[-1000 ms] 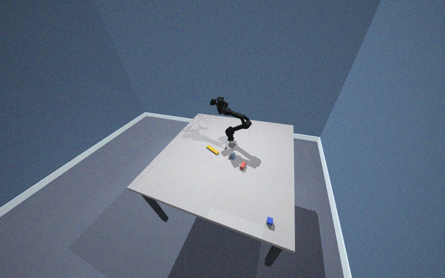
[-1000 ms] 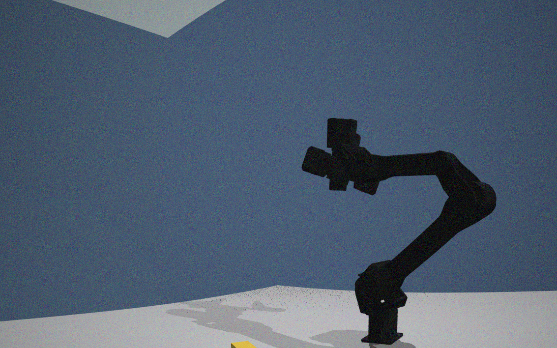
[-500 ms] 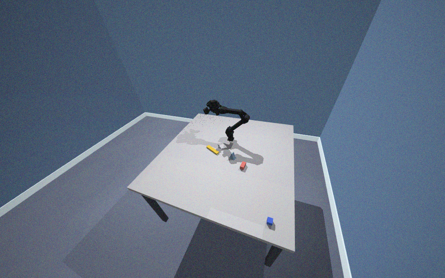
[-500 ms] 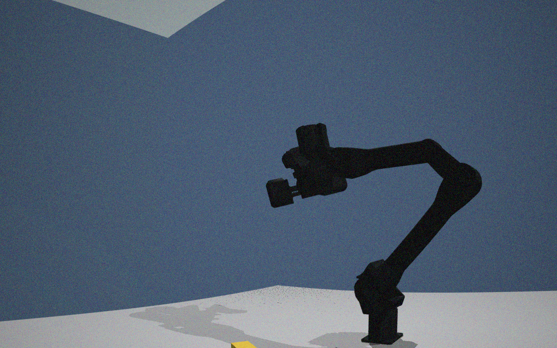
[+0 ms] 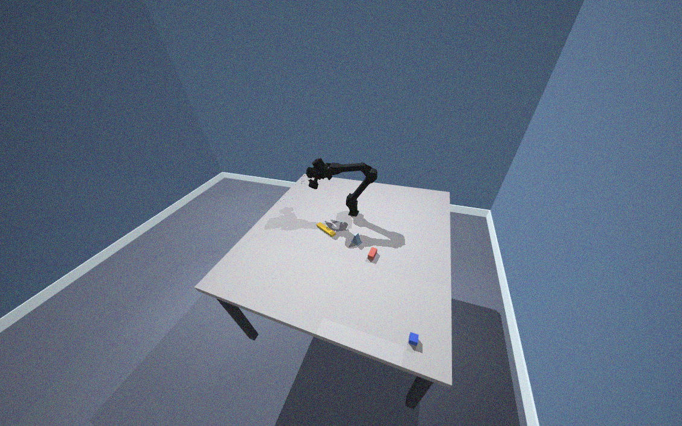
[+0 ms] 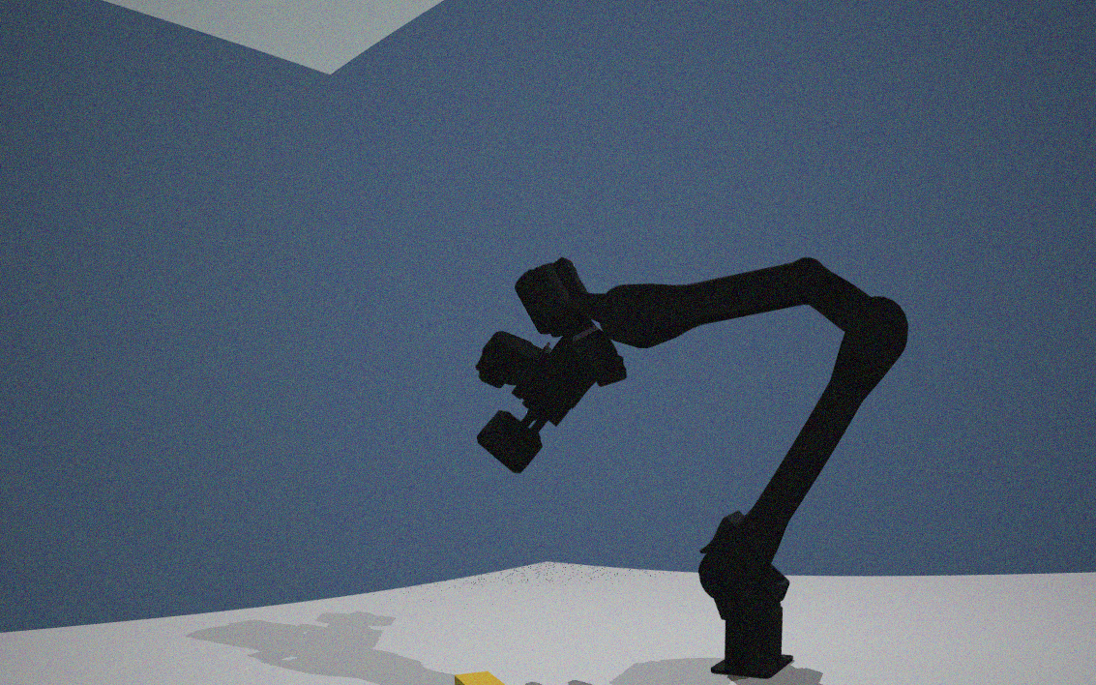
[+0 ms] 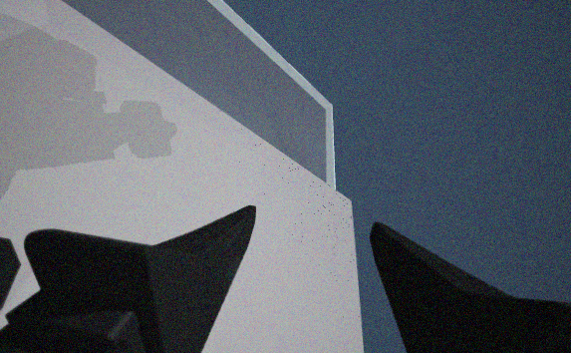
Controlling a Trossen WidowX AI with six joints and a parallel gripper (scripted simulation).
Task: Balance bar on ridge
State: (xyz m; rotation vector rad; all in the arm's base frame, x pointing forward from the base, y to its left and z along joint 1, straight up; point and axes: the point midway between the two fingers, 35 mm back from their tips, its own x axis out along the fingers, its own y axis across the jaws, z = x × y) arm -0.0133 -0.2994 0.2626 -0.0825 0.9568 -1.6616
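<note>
Right now the yellow bar is 250 mm ahead of my gripper tip, 200 mm to the left of it and 240 mm below it. Also, from my gripper tip: red block: 370 mm ahead, 560 mm to the left, 230 mm below; blue block: 760 mm ahead, 830 mm to the left, 230 mm below.
</note>
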